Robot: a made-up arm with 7 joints. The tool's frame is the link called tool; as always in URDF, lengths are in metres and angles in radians. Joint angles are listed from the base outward.
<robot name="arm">
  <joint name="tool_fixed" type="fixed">
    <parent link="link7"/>
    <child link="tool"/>
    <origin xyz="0.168 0.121 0.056" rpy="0 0 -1.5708"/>
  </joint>
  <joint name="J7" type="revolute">
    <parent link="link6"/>
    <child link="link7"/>
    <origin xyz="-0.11 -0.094 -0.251"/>
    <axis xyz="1 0 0"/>
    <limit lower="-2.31" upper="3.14"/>
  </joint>
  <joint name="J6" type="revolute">
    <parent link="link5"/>
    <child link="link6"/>
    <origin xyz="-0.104 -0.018 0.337"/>
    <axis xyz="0 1 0"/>
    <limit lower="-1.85" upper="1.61"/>
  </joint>
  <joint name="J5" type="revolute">
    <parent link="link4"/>
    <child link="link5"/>
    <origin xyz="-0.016 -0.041 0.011"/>
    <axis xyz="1 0 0"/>
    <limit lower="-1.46" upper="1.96"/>
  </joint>
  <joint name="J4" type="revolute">
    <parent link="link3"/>
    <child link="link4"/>
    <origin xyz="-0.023 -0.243 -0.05"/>
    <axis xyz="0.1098 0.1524 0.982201"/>
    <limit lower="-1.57" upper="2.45"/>
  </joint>
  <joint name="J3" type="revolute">
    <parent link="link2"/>
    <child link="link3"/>
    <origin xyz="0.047 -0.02 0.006"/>
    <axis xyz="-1 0 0"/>
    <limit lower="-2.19" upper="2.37"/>
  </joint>
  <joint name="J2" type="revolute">
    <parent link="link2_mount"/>
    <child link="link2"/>
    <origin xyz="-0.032 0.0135 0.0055"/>
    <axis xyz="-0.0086 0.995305 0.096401"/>
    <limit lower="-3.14" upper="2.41"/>
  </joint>
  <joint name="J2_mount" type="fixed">
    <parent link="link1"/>
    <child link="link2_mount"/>
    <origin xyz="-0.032 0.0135 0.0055"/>
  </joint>
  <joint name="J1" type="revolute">
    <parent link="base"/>
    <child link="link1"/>
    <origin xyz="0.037 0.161 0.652"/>
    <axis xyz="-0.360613 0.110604 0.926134"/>
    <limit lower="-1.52" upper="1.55"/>
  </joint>
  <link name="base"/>
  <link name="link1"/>
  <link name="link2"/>
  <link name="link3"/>
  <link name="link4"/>
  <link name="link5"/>
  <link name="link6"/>
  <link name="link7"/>
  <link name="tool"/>
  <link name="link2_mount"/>
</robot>
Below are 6 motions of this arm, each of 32 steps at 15 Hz.
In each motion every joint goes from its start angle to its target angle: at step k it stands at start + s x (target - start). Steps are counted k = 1, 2, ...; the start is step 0. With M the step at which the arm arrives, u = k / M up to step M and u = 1 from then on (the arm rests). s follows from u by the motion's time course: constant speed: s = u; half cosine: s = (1 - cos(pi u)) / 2; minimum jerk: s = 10 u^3 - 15 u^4 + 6 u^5.
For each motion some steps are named. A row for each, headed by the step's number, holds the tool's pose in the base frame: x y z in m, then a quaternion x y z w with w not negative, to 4 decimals.
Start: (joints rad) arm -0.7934 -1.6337 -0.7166 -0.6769 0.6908 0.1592 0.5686
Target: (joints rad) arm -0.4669 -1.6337 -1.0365 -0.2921 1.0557 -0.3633 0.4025
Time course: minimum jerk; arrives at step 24
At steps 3, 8, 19, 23, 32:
3: -0.0614 -0.0494 0.3909 0.9272 -0.1754 -0.0666 0.3243
8: -0.0301 -0.0994 0.4104 0.9267 -0.1492 -0.0082 0.3449
19: 0.1517 -0.2134 0.5298 0.9140 0.0251 0.2031 0.3503
23: 0.1711 -0.2162 0.5430 0.9111 0.0459 0.2189 0.3462
32: 0.1713 -0.2162 0.5432 0.9111 0.0461 0.2191 0.3461

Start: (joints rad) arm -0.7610 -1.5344 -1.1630 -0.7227 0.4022 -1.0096 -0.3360
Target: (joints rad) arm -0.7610 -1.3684 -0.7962 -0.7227 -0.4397 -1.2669 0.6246
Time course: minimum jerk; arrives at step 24
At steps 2, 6, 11, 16, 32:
2: -0.0724 -0.2014 0.5185 -0.8451 0.2291 0.4060 0.2618
6: -0.1082 -0.1849 0.5154 -0.8313 0.2814 0.3953 0.2712
11: -0.2081 -0.1164 0.5285 -0.7714 0.4524 0.3650 0.2589
16: -0.2838 -0.0251 0.5806 -0.6785 0.6270 0.3461 0.1634
32: -0.3061 0.0250 0.6231 -0.6180 0.7020 0.3462 0.0741

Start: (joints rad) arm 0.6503 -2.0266 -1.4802 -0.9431 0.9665 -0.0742 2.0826
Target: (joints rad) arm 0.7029 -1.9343 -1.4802 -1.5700 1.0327 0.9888 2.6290
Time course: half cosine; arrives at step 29
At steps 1, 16, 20, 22, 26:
1: 0.3340 0.4314 0.5583 -0.1513 -0.6664 -0.6578 0.3168
16: 0.1064 0.4171 0.4320 0.0418 -0.7014 -0.5709 0.4246
20: 0.0193 0.3960 0.4039 0.1085 -0.6974 -0.5312 0.4687
22: -0.0170 0.3849 0.3950 0.1357 -0.6931 -0.5136 0.4872
26: -0.0655 0.3681 0.3856 0.1718 -0.6850 -0.4890 0.5119

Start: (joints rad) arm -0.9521 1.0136 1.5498 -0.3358 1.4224 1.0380 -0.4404
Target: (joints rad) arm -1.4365 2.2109 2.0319 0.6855 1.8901 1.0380 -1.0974
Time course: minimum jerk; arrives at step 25
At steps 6, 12, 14, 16, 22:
6: -0.0030 -0.0533 1.0779 -0.3544 0.6497 -0.3865 0.5504
12: 0.2053 -0.2355 0.9312 -0.2960 0.7464 -0.0011 0.5960
14: 0.2847 -0.2711 0.8314 -0.2478 0.7483 0.1499 0.5968
16: 0.3538 -0.2765 0.7311 -0.1981 0.7321 0.2819 0.5877
22: 0.4622 -0.2218 0.5693 -0.1144 0.6696 0.4848 0.5509

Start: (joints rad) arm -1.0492 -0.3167 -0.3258 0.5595 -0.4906 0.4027 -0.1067
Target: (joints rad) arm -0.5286 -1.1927 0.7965 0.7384 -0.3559 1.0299 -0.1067
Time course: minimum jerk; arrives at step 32
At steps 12, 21, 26, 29, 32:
12: -0.3479 0.1411 0.5691 -0.1695 -0.0836 -0.8614 0.4714
21: -0.4486 0.2194 0.6252 -0.4037 -0.1204 -0.8574 0.2958
26: -0.4691 0.2760 0.6123 -0.4428 -0.1116 -0.8656 0.2056
29: -0.4721 0.2906 0.6064 -0.4484 -0.1074 -0.8682 0.1836
32: -0.4725 0.2932 0.6053 -0.4492 -0.1066 -0.8686 0.1798

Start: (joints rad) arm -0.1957 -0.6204 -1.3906 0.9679 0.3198 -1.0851 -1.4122
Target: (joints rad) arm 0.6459 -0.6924 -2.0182 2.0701 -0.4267 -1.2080 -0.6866
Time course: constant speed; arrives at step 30
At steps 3, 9, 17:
3: 0.2258 -0.0158 0.7457 0.7833 -0.1230 -0.5370 0.2880
9: 0.1759 0.0035 0.7444 0.8848 -0.0641 -0.3642 0.2834
17: 0.1297 -0.0065 0.6903 0.9681 0.0440 -0.1393 0.2035

